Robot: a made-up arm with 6 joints.
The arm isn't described. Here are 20 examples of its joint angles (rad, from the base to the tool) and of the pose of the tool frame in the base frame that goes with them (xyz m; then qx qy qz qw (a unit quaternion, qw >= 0)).
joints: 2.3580 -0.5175 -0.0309 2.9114 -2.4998 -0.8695
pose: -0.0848 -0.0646 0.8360 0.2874 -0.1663 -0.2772 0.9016
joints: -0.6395 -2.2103 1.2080 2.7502 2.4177 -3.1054
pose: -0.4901 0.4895 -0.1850 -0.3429 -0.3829 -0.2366 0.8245
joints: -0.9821 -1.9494 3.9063 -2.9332 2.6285 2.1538
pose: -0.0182 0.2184 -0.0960 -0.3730 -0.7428 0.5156 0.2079
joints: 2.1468 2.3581 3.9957 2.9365 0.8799 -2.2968
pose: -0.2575 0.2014 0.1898 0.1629 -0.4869 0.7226 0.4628
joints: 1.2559 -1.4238 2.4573 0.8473 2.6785 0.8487
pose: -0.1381 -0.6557 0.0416 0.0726 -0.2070 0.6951 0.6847
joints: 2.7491 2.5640 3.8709 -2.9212 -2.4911 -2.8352
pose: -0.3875 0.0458 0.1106 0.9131 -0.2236 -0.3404 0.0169
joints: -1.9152 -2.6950 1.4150 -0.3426 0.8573 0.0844
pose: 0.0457 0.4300 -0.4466 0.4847 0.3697 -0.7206 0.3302
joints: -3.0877 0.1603 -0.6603 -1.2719 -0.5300 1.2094
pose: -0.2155 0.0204 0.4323 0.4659 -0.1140 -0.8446 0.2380
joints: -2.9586 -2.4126 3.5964 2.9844 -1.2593 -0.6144
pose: 0.0495 -0.0998 -0.2024 0.1652 -0.8085 0.3607 0.4347
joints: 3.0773 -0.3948 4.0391 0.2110 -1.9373 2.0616
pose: 0.2610 0.0895 0.3939 0.4817 -0.2318 0.2262 0.8143
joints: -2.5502 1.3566 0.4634 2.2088 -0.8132 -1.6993
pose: -0.5853 -0.4709 0.1569 0.1326 0.4242 -0.8952 0.0314
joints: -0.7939 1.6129 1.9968 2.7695 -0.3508 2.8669
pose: 0.6114 -0.4777 0.3677 0.1498 -0.4414 -0.2941 0.8344
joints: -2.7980 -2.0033 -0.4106 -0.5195 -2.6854 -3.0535
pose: 0.3501 0.2253 0.3373 -0.3749 0.7661 0.2560 0.4551
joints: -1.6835 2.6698 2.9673 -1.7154 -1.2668 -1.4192
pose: -0.0467 -0.5512 -0.2197 0.9539 -0.1995 0.0703 0.2132
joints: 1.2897 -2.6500 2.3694 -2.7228 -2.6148 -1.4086
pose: -0.1463 -0.1494 -0.5103 -0.0993 -0.7551 0.0592 0.6453
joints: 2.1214 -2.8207 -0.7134 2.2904 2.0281 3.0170
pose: 0.1405 -0.3656 -0.0130 -0.0566 -0.1285 0.9813 0.1314
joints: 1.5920 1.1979 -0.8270 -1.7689 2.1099 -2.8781
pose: -0.0263 0.2328 0.1876 0.8895 -0.0602 0.2767 0.3586
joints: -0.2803 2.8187 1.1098 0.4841 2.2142 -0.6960
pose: 0.1327 -0.1381 -0.5487 0.3811 -0.2078 0.1692 0.8849
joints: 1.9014 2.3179 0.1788 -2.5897 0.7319 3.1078
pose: -0.1366 0.1135 -0.3315 0.8976 -0.3884 -0.2015 0.0529
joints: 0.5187 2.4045 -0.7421 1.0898 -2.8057 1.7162
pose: 0.0475 -0.0307 -0.2271 -0.2875 -0.1027 0.0820 0.9487
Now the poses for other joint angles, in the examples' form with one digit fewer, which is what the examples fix.
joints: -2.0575 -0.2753 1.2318 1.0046 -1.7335 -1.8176
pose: 0.045 0.210 1.030 -0.089 0.765 0.635 0.054
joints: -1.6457 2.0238 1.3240 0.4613 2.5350 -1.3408
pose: -0.150 -0.706 -0.143 -0.084 -0.591 0.113 0.794
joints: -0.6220 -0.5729 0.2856 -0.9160 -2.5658 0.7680
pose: -0.041 -0.052 0.833 -0.124 0.526 0.467 0.700
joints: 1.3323 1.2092 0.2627 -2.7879 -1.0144 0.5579
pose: 0.047 0.623 0.141 0.641 0.671 0.282 0.242
